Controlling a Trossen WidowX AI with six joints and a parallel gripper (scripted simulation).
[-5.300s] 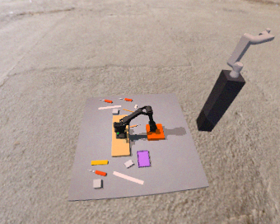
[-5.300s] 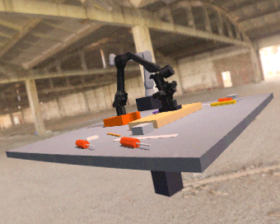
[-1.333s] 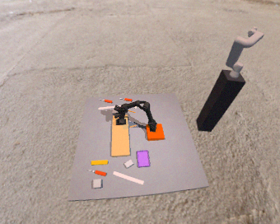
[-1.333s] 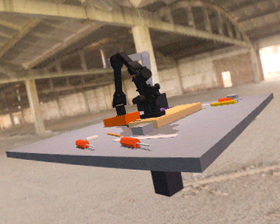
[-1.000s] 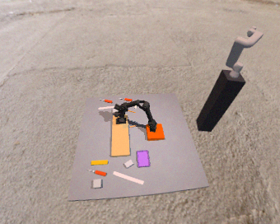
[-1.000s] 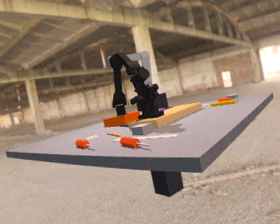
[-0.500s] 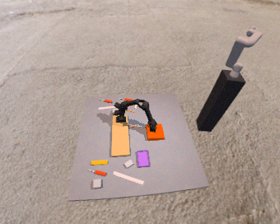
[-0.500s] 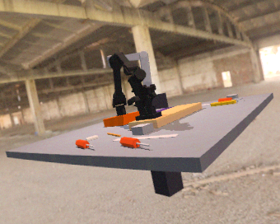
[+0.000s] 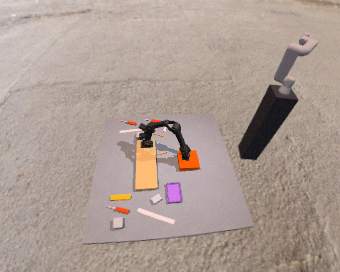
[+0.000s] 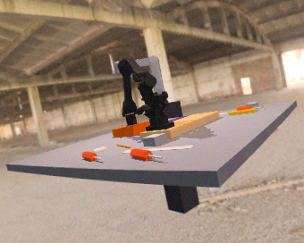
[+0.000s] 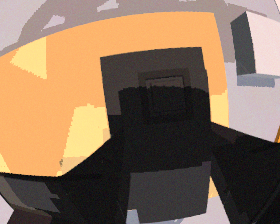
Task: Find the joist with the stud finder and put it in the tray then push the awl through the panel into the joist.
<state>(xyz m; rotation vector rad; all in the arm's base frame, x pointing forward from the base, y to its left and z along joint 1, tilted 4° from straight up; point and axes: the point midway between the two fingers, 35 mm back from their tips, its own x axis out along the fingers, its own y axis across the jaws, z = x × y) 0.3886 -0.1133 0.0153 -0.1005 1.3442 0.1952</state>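
Now: the purple tray 440 mm to the left of my gripper tip, 320 mm behind it and 50 mm below it. Also, from my gripper tip: stud finder 20 mm above, 10 mm ahead; awl 200 mm behind, 60 mm below, 40 mm to the left; yellow bar 540 mm to the left, 110 mm ahead, 60 mm below.
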